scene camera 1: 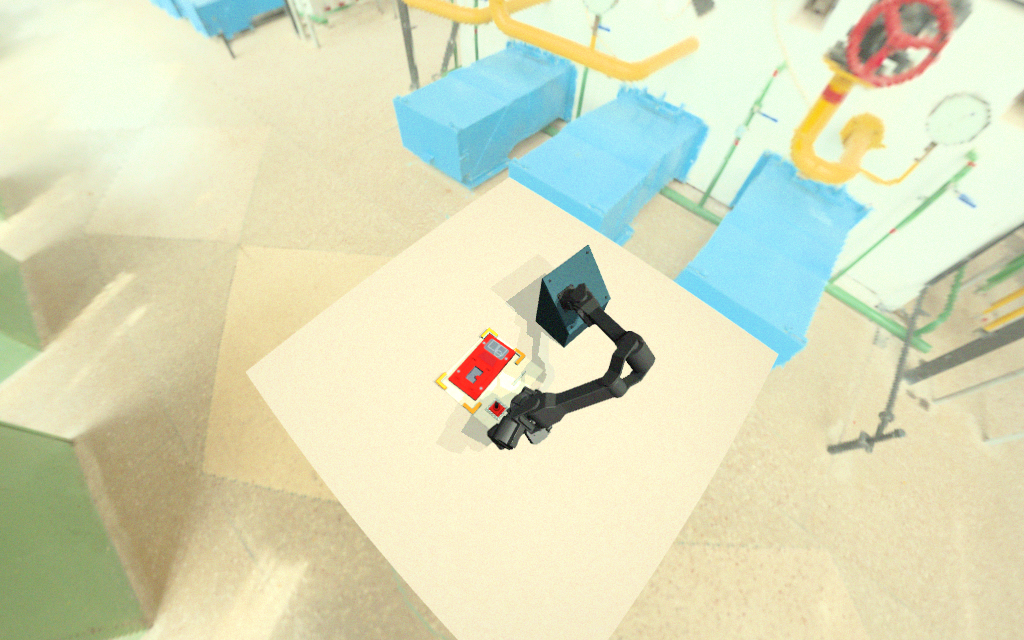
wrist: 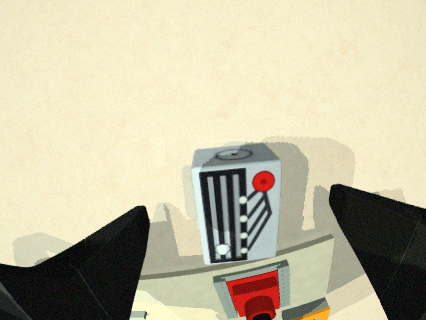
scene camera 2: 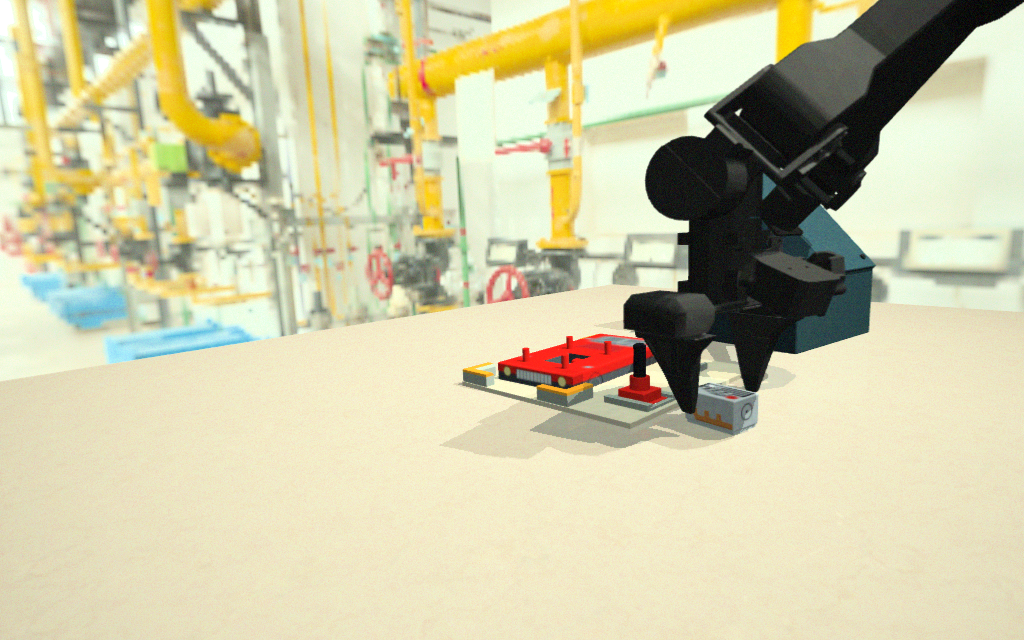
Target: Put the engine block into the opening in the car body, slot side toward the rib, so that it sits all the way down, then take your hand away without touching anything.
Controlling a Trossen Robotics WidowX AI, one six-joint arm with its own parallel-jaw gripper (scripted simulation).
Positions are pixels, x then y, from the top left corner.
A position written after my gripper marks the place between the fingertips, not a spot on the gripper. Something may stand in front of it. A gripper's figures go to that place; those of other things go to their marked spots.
Labels:
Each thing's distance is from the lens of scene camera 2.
my gripper (scene camera 2: pixel 721 401): 56 cm
red car body (scene camera 2: pixel 597 359): 69 cm
engine block (scene camera 2: pixel 726 409): 54 cm
The marked spots on the red car body and the engine block are 20 cm apart.

